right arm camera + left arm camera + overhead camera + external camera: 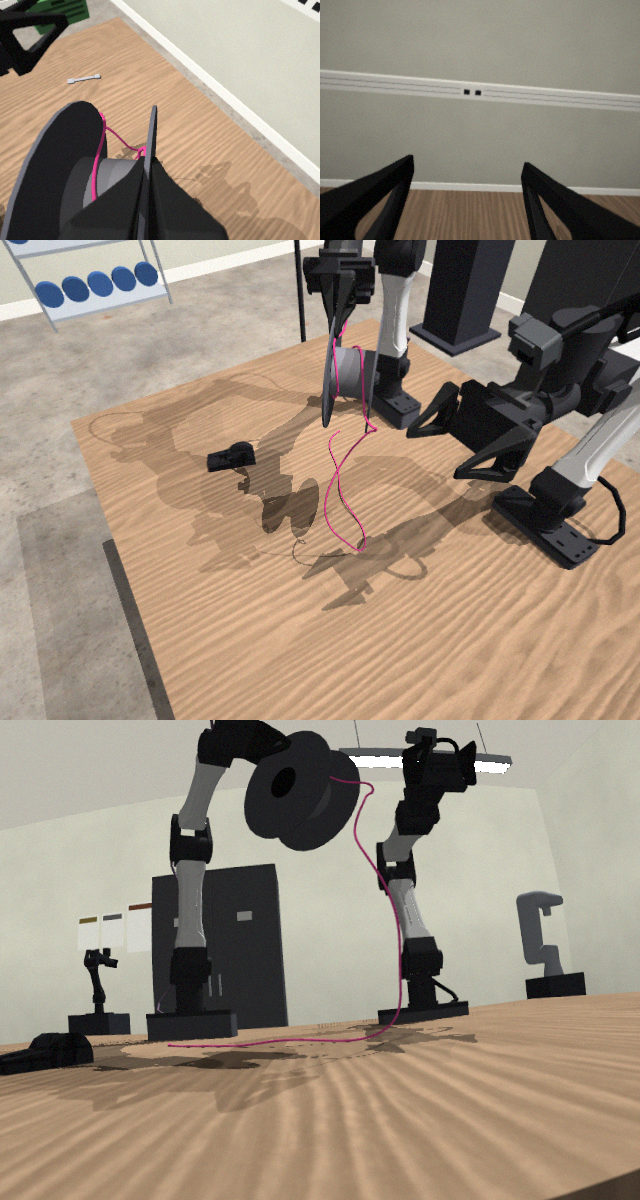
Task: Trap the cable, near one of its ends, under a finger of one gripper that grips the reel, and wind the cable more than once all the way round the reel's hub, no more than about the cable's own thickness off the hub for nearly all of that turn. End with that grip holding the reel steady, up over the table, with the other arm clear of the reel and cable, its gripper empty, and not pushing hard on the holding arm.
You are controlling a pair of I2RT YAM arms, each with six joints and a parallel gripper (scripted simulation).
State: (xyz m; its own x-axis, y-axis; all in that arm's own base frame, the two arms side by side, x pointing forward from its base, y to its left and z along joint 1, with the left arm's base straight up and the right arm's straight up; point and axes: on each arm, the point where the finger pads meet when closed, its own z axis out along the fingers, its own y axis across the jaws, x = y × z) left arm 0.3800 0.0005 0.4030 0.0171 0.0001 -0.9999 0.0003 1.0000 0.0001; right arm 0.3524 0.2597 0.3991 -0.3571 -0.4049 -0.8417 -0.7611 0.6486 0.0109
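Right now the dark grey reel is 70 mm below my right hand, 30 mm behind it and 10 mm to the left of it. Round my right hand: small grey tool 510 mm to the left, 450 mm below, 100 mm ahead; then small black device 430 mm below, 310 mm to the right, 120 mm ahead.
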